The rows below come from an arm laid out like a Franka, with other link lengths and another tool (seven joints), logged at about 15 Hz.
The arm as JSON. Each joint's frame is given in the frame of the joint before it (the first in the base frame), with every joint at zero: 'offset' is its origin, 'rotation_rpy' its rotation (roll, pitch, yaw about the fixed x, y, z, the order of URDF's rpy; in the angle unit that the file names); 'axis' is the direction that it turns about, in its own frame. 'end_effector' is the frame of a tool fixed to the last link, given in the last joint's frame.
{
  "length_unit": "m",
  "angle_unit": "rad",
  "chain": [
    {
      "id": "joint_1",
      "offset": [
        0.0,
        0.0,
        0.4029
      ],
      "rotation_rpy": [
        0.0,
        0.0,
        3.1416
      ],
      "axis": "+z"
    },
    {
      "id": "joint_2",
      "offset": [
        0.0,
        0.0,
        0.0
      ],
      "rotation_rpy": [
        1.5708,
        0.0,
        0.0
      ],
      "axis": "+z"
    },
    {
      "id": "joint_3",
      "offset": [
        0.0,
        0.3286,
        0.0
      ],
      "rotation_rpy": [
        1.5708,
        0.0,
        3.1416
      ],
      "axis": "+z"
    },
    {
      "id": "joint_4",
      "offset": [
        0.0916,
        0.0,
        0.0
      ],
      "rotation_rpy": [
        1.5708,
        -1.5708,
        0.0
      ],
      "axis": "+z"
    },
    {
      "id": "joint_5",
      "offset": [
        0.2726,
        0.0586,
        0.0
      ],
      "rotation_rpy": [
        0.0,
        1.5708,
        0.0
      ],
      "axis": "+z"
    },
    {
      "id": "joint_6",
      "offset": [
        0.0,
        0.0,
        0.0
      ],
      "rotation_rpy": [
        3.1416,
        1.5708,
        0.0
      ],
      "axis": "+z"
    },
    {
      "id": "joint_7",
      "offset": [
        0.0,
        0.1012,
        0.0
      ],
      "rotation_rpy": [
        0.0,
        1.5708,
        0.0
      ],
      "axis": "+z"
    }
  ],
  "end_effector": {
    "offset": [
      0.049,
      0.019,
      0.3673
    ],
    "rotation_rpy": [
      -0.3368,
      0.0,
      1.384
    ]
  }
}
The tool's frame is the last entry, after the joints.
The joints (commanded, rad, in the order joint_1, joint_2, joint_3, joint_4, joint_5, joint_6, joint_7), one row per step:
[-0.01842, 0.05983, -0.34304, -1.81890, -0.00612, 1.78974, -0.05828]
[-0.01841, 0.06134, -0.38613, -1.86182, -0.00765, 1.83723, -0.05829]
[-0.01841, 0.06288, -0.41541, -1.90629, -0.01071, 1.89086, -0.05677]
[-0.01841, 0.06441, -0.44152, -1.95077, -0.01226, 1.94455, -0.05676]
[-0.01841, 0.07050, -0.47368, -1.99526, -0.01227, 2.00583, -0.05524]
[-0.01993, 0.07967, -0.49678, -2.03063, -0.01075, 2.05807, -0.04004]
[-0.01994, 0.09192, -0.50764, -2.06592, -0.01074, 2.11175, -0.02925]
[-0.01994, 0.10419, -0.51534, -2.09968, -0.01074, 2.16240, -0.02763]
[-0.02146, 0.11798, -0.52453, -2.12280, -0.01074, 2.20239, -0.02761]
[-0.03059, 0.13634, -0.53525, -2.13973, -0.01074, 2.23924, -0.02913]
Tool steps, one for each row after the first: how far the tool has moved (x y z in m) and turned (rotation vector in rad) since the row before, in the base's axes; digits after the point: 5 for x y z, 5 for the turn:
[-0.00586, -0.02059, -0.01191, -0.00553, -0.00216, -0.04209]
[-0.00371, -0.01503, -0.01198, -0.00806, -0.00567, -0.02895]
[-0.00396, -0.01279, -0.01177, -0.00664, -0.00621, -0.02463]
[-0.00371, -0.01610, -0.01275, -0.00954, -0.00894, -0.03243]
[-0.00233, -0.01298, -0.01146, -0.00923, -0.00661, -0.03935]
[-0.00065, -0.00716, -0.01260, -0.01018, -0.00408, -0.02035]
[-0.00126, -0.00502, -0.01217, -0.00884, -0.00247, -0.00802]
[-0.00163, -0.00669, -0.00989, -0.00913, -0.00077, -0.00940]
[-0.00333, -0.01144, -0.00980, -0.01101, 0.00143, -0.01666]

